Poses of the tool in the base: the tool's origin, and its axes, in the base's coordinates. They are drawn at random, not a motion.
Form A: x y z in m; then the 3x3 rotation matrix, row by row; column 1 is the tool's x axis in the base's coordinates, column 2 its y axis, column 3 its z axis. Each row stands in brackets.
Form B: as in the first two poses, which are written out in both.
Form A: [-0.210 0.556 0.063], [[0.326 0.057 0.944], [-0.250 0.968 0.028], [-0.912 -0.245 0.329]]
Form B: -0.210 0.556 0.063 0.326 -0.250 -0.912 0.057 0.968 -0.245
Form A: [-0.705 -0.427 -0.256], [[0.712 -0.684 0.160], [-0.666 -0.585 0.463], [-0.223 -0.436 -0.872]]
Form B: -0.705 -0.427 -0.256 0.712 -0.666 -0.223 -0.684 -0.585 -0.436
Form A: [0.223 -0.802 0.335], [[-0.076 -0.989 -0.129], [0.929 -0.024 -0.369], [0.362 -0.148 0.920]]
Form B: 0.223 -0.802 0.335 -0.076 0.929 0.362 -0.989 -0.024 -0.148
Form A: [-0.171 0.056 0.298], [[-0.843 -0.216 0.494], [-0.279 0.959 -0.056], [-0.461 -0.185 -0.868]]
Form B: -0.171 0.056 0.298 -0.843 -0.279 -0.461 -0.216 0.959 -0.185
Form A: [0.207 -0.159 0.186], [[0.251 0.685 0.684], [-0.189 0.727 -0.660], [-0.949 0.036 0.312]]
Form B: 0.207 -0.159 0.186 0.251 -0.189 -0.949 0.685 0.727 0.036
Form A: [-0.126 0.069 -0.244], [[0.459 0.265 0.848], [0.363 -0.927 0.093], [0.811 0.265 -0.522]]
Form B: -0.126 0.069 -0.244 0.459 0.363 0.811 0.265 -0.927 0.265
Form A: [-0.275 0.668 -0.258], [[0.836 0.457 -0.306], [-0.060 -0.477 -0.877], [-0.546 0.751 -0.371]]
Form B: -0.275 0.668 -0.258 0.836 -0.060 -0.546 0.457 -0.477 0.751
